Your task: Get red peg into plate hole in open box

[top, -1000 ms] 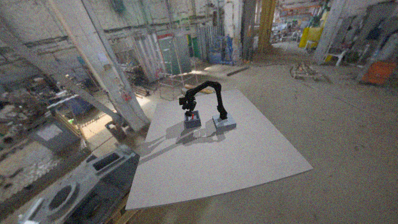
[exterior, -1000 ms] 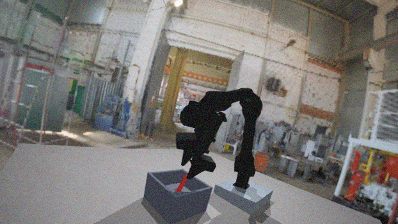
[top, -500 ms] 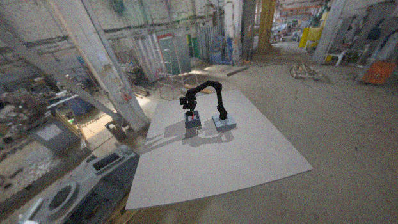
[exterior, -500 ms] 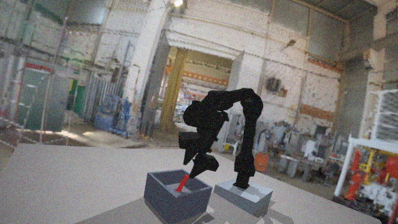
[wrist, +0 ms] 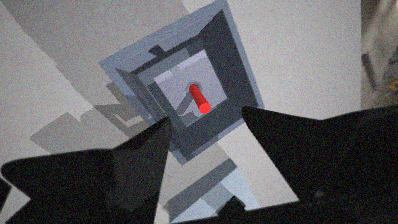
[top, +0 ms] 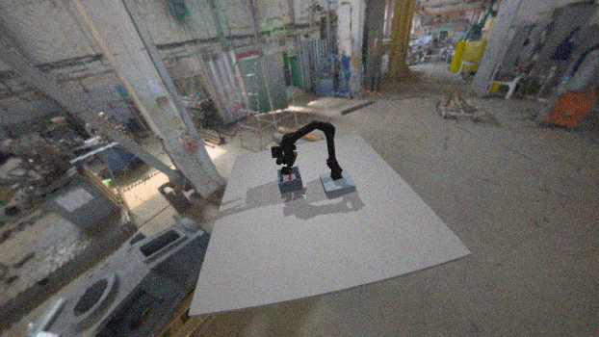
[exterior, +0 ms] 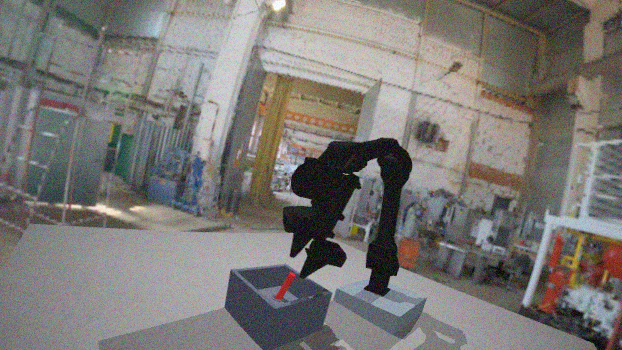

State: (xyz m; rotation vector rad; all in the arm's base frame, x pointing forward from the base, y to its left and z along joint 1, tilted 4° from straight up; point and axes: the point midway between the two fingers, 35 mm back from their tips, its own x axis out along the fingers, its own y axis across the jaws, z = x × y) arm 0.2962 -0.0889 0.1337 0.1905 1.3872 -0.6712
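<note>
Now: gripper tip 1 cm short of the red peg, 1 cm to the left of it and 6 cm above it. Round my gripper tip: plate: 1 cm ahead, 2 cm to the right, 10 cm below; then grey box: 1 cm ahead, 2 cm to the right, 11 cm below.
</note>
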